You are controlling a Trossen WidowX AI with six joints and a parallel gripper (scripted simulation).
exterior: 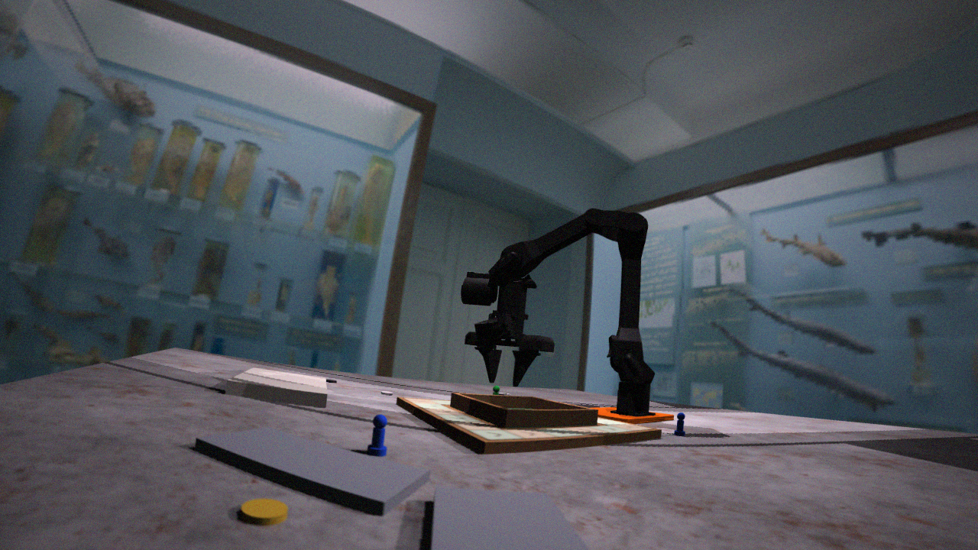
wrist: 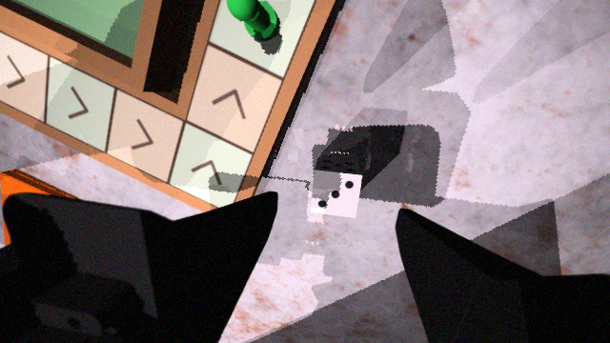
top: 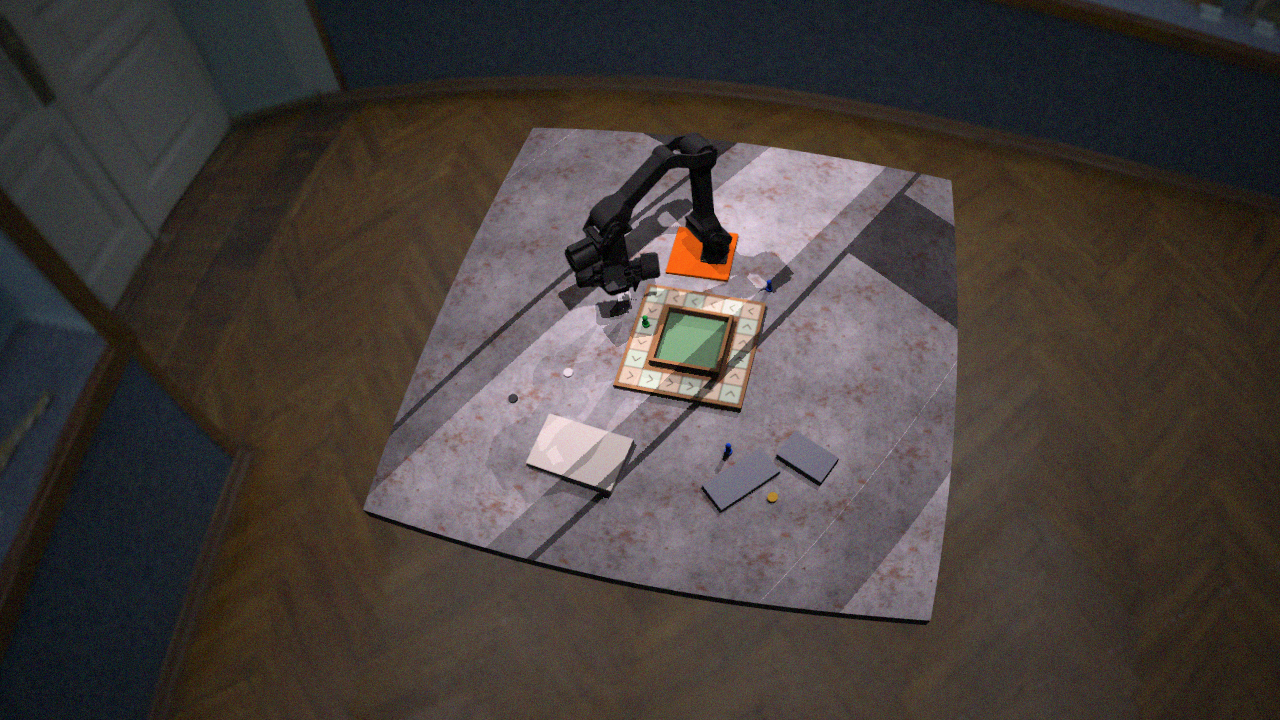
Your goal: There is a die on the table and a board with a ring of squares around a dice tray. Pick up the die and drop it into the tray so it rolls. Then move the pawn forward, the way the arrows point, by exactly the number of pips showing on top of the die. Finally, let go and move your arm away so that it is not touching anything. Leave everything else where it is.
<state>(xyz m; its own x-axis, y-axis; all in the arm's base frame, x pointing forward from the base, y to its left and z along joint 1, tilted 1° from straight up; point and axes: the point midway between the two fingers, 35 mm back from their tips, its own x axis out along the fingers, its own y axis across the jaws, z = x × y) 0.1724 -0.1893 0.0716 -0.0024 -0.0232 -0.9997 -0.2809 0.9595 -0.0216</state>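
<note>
The white die lies 30 mm below my gripper tip. The rest, counted from my gripper tip: black disc 290 mm ahead, 190 mm to the right, 40 mm below; then white disc 210 mm ahead, 80 mm to the right, 40 mm below; then green pawn 60 mm ahead, 70 mm to the left, 20 mm below.
</note>
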